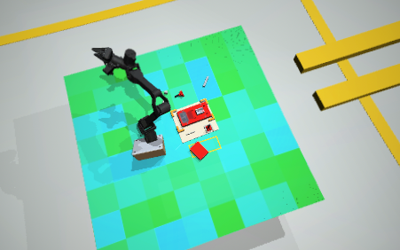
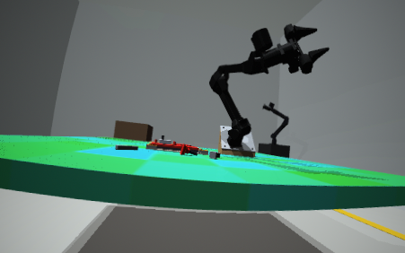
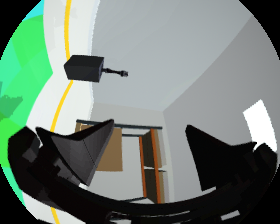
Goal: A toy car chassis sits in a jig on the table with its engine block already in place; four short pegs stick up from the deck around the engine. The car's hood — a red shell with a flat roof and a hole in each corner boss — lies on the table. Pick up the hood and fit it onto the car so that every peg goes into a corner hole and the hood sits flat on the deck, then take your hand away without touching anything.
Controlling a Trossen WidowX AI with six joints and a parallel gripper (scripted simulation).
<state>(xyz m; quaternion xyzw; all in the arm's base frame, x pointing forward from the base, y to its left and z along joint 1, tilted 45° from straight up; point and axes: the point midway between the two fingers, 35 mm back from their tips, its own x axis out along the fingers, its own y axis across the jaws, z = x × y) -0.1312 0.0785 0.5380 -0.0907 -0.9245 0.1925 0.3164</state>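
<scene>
Now: the red hood 33 cm ahead of my gripper tip, 62 cm to the right of it and 41 cm below it. Also, from my gripper tip: grey rod (57 cm ahead, 19 cm to the right, 42 cm below).
</scene>
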